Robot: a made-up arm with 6 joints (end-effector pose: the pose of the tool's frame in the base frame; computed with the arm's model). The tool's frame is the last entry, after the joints.
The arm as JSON. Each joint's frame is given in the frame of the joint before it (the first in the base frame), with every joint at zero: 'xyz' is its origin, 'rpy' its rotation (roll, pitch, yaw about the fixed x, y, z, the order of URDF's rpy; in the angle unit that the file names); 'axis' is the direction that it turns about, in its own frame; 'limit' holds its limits. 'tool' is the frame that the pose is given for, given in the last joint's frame.
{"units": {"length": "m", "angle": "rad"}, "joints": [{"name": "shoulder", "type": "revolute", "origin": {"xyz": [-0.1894, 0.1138, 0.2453], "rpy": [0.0, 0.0, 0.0]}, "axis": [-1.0, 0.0, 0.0], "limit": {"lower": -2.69, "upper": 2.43}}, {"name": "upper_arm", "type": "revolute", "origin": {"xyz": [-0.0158, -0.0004, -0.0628], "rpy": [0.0, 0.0, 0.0]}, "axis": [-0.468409, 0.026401, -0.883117], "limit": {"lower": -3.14, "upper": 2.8}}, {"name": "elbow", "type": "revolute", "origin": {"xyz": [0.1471, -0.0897, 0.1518], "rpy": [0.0, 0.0, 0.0]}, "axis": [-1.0, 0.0, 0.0], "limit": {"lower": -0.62, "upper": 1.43}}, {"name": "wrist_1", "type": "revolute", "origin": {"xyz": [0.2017, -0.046, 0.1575], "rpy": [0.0, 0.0, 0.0]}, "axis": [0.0, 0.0, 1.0], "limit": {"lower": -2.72, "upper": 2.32}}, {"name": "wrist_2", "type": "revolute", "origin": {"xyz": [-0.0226, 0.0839, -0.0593], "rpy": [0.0, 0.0, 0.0]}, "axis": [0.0, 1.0, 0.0], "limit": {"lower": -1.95, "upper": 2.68}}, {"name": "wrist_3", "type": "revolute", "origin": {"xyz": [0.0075, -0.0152, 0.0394], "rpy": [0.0, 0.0, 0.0]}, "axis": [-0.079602, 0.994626, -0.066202], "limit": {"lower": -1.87, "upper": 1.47}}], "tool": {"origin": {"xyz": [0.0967, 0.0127, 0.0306], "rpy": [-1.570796, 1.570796, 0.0]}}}
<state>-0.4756 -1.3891 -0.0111 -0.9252 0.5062 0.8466</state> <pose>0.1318 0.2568 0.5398 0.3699 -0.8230 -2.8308</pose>
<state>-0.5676 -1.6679 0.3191 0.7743 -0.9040 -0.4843</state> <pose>0.0341 -0.0328 0.5343 -0.3275 -2.1695 0.6877</pose>
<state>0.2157 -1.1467 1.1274 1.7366 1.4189 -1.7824</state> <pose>-0.0816 0.3073 0.4066 1.5030 0.4275 -1.3560</pose>
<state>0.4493 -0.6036 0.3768 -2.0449 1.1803 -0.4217</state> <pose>0.2497 0.1160 0.4373 0.1004 1.4371 0.2969</pose>
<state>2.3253 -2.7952 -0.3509 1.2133 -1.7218 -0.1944</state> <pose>-0.0148 0.1122 -0.1195 0.4274 0.3198 1.4504</pose>
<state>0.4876 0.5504 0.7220 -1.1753 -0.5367 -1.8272</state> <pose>0.1845 0.1570 0.3846 2.0965 0.2418 1.3670</pose>
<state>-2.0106 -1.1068 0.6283 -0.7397 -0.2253 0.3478</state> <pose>0.1401 -0.2546 0.3102 0.2753 -0.4338 1.3138</pose>
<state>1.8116 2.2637 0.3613 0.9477 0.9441 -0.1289</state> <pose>-0.1640 0.4252 0.3633 0.1380 1.7423 -1.5827</pose>
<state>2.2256 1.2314 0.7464 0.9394 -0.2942 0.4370</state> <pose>0.0686 0.3582 0.2611 0.3637 -1.9256 1.8072</pose>
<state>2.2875 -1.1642 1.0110 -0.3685 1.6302 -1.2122</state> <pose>0.1242 0.1032 -0.1259 1.4373 -1.5100 0.3730</pose>
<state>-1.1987 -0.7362 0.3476 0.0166 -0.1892 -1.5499</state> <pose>0.0392 -0.1561 0.4151 -0.2977 -0.8378 -0.1393</pose>
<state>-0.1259 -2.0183 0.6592 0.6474 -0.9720 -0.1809</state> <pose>-0.0840 0.1055 0.5960 -0.9180 -2.1760 1.0813</pose>
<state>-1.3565 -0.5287 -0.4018 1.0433 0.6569 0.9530</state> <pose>0.1088 0.0026 0.2897 -2.0447 -0.5167 2.1317</pose>
